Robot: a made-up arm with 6 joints. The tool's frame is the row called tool.
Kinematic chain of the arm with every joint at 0, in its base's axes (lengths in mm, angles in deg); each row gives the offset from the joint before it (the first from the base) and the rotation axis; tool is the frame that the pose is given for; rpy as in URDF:
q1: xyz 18.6 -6.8 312 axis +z
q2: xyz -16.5 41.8 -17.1 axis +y
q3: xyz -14 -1 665 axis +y
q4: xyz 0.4 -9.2 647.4 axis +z
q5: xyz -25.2 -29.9 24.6 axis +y
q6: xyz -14.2 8 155.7 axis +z
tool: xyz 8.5 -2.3 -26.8 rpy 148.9 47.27 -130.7
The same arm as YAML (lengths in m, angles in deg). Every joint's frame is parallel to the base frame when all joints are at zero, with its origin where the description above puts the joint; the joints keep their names.
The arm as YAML. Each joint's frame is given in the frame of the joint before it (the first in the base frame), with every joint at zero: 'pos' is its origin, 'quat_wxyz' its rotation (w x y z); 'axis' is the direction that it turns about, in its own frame. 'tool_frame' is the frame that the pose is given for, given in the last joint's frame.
length_unit: m
angle_unit: deg
joints:
  - joint: q1
    pos: [0.0186, -0.0068, 0.312]
    quat_wxyz: [1.0, 0.0, 0.0, 0.0]
    axis: [0.0, 0.0, 1.0]
  - joint: q2
    pos: [-0.0165, 0.0418, -0.0171]
    quat_wxyz: [1.0, 0.0, 0.0, 0.0]
    axis: [0.0, 1.0, 0.0]
  - joint: q3
    pos: [-0.014, -0.001, 0.665]
    quat_wxyz: [1.0, 0.0, 0.0, 0.0]
    axis: [0.0, 1.0, 0.0]
  - joint: q4
    pos: [0.0004, -0.0092, 0.6474]
    quat_wxyz: [1.0, 0.0, 0.0, 0.0]
    axis: [0.0, 0.0, 1.0]
  - joint: q5
    pos: [-0.0252, -0.0299, 0.0246]
    quat_wxyz: [1.0, 0.0, 0.0, 0.0]
    axis: [0.0, 1.0, 0.0]
  - joint: q6
    pos: [-0.0142, 0.008, 0.1557]
    quat_wxyz: [1.0, 0.0, 0.0, 0.0]
    axis: [0.0, 0.0, 1.0]
tool_frame:
  pos: [0.0085, -0.0023, -0.0268]
  quat_wxyz: [0.248608, -0.465785, 0.757332, 0.3843]

